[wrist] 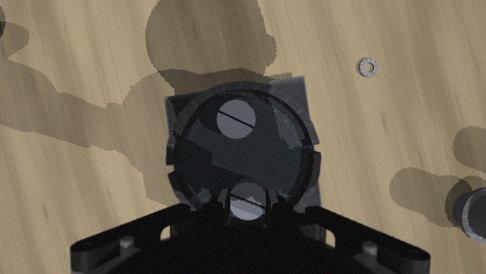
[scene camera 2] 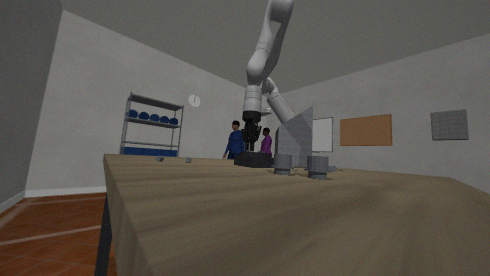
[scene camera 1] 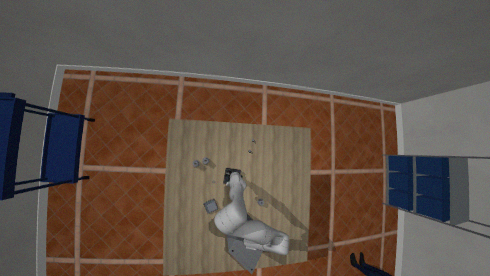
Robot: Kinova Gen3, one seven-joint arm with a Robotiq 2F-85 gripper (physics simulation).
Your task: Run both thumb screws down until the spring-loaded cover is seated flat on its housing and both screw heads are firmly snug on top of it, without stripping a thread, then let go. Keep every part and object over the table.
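Note:
The dark square housing stands on the table, with the round dark cover inside its raised ring. Two grey slotted screw heads show over the cover in the wrist view. My gripper points down over the housing and is shut on the near thumb screw, one fingertip on each side of its head. The far thumb screw stands free of the fingers. The gap under the heads and whether the cover lies flat cannot be told. In scene camera 1 the arm hides the fingertips.
Two grey flanged cylinders stand beside the housing. A small ring, a square tray, two small screw-like parts and another grey part lie on the table. A grey plate is near the arm's base.

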